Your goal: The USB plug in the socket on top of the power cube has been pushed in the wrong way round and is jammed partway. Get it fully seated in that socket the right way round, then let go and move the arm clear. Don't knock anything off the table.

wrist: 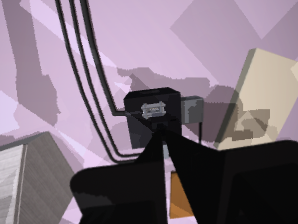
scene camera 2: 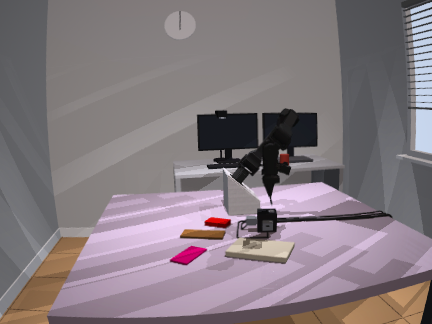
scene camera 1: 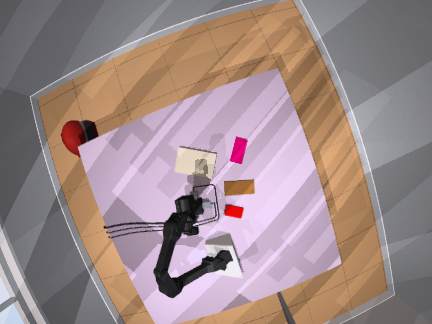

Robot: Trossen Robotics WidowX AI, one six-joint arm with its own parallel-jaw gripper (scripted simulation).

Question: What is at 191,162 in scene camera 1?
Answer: A beige board.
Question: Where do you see a beige board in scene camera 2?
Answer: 277,251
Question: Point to a brown block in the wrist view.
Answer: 178,200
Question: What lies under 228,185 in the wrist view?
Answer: My gripper.
